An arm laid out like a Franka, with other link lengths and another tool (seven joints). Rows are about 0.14 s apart.
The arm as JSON. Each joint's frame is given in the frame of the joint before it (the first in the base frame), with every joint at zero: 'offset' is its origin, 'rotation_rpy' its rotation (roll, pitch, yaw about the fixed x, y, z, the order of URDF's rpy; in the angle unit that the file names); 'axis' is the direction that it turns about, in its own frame. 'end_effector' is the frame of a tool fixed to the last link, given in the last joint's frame.
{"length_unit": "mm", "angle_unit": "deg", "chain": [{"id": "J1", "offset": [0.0, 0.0, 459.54], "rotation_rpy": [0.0, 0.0, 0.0], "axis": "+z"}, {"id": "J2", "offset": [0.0, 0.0, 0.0], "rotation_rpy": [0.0, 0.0, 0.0], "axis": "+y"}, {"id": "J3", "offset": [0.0, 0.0, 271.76], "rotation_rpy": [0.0, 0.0, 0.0], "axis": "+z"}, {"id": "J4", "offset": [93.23, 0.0, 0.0], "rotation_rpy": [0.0, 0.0, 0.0], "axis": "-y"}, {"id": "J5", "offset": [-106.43, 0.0, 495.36], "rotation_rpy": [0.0, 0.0, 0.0], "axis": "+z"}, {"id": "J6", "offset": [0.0, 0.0, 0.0], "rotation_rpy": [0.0, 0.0, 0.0], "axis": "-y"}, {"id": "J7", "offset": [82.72, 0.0, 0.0], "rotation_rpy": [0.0, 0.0, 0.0], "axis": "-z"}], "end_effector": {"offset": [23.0, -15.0, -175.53], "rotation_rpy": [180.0, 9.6, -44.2]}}
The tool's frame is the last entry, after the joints.
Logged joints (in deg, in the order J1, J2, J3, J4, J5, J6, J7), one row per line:
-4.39 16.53 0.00 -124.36 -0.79 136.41 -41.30
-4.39 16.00 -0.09 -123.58 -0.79 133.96 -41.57
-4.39 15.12 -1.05 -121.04 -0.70 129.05 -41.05
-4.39 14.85 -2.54 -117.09 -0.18 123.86 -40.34
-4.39 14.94 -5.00 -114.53 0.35 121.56 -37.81
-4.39 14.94 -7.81 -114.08 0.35 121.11 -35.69
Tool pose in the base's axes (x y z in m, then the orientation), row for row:
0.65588 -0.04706 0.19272 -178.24 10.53 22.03
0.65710 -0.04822 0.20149 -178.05 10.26 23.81
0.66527 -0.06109 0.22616 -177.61 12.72 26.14
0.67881 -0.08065 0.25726 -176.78 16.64 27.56
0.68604 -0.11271 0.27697 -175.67 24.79 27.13
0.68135 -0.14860 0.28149 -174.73 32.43 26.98
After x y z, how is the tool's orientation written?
As a rotation vector, in degrees.
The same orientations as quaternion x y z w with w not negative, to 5 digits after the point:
-0.99075 0.05853 0.12245 0.00083
-0.98956 0.05702 0.13233 0.00063
-0.98687 0.07068 0.14524 0.00023
-0.98382 0.09260 0.15338 0.00273
-0.97880 0.13813 0.15116 0.00460
-0.97207 0.18042 0.15010 0.00218

